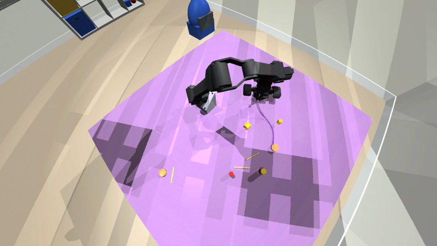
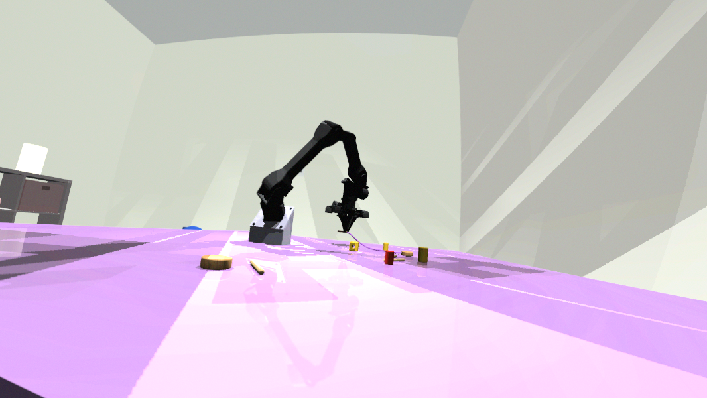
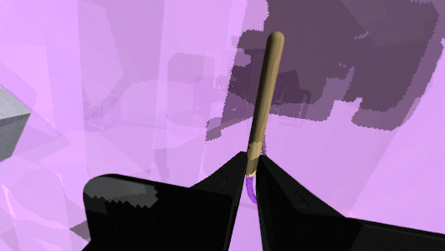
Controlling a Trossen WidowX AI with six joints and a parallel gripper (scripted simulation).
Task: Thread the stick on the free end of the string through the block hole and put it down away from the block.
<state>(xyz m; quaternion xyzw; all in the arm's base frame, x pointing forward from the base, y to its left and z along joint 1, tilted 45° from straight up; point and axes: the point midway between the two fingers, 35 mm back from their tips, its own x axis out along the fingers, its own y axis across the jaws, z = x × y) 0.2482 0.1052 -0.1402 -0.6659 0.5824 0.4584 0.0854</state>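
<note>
The thin stick lies 1 cm behind my gripper tip and 1 cm to the left of it. Also, from my gripper tip: yellow wooden block 3 cm ahead, 15 cm to the right, 4 cm below; then red piece 10 cm ahead, 41 cm to the right, 4 cm below.
</note>
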